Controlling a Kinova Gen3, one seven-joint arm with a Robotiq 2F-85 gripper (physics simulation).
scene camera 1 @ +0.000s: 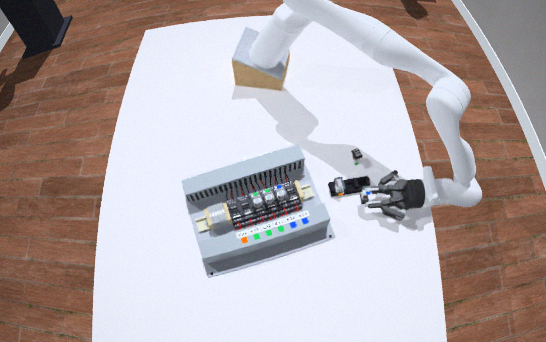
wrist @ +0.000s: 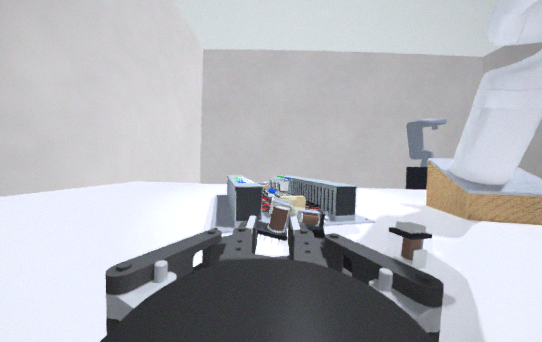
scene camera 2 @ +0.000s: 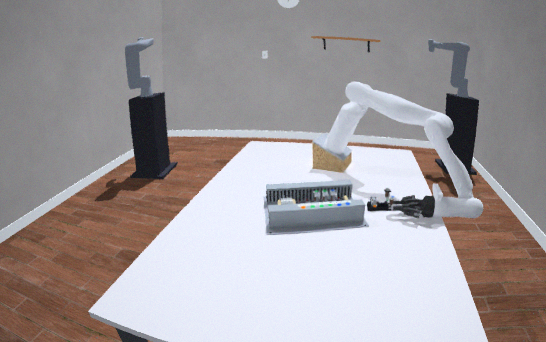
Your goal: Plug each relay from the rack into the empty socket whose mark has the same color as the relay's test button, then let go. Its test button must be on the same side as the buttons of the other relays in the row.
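Places are measured from the arm's base along level axes (x ahead, y right, z down), in millimetres.
Where they show: gripper, between the fingertips: (scene camera 1: pixel 364 198) (wrist: pixel 272 226) (scene camera 2: pixel 390 205); arm's base, origin of its link: (scene camera 1: pixel 263 56) (wrist: pixel 477 174) (scene camera 2: pixel 333 147).
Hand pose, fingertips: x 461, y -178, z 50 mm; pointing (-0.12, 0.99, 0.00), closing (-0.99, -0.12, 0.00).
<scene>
Things, the pixels of their top centre, and the offset from my fingertips.
- relay with the blue button, centre of its top: (wrist: pixel 275 189) (scene camera 1: pixel 367 191) dy -1, dx -2, dz -34 mm
- black rack, centre of its top: (wrist: pixel 318 233) (scene camera 1: pixel 350 183) (scene camera 2: pixel 382 202) dy +22, dx -51, dz +15 mm
- relay with an orange button, centre of its top: (wrist: pixel 308 208) (scene camera 1: pixel 339 182) dy +54, dx -49, dz -5 mm
- relay with a green button, centre of its top: (wrist: pixel 409 223) (scene camera 1: pixel 357 152) (scene camera 2: pixel 388 188) dy -13, dx -123, dz -6 mm
- socket row, centre of its top: (wrist: pixel 277 193) (scene camera 1: pixel 263 201) dy +241, dx -36, dz +5 mm
- slotted grey duct, centre of its top: (scene camera 1: pixel 242 169) (wrist: pixel 306 179) (scene camera 2: pixel 310 184) dy +279, dx -113, dz -25 mm
- grey front duct, centre of its top: (scene camera 1: pixel 263 231) (wrist: pixel 239 178) (scene camera 2: pixel 318 205) dy +251, dx +48, dz -26 mm
My gripper (scene camera 1: pixel 368 196) (scene camera 2: pixel 393 202) (wrist: pixel 272 226) points level toward the socket row and is shut on the relay with the blue button (scene camera 1: pixel 364 195) (wrist: pixel 279 219). That relay tilts slightly in the wrist view, pins down, beside the rack's right end. The black rack (scene camera 1: pixel 355 185) holds a relay with an orange button (scene camera 1: pixel 340 186) (wrist: pixel 310 218). A relay with a green button (scene camera 1: pixel 356 154) (scene camera 2: pixel 387 192) (wrist: pixel 412 246) stands base up on the table. The socket row (scene camera 1: pixel 266 215) holds three relays, green, green and blue, buttons toward the slotted duct. Sockets at the orange, left green and right blue marks are empty.
The slotted grey duct (scene camera 1: pixel 245 170) (wrist: pixel 320 192) runs behind the row. The grey front duct (scene camera 1: pixel 270 245) (scene camera 2: pixel 315 218) bears one orange, three green and two blue marks. The arm's wooden base block (scene camera 1: pixel 260 75) (scene camera 2: pixel 331 157) (wrist: pixel 495 202) stands at the back.
</scene>
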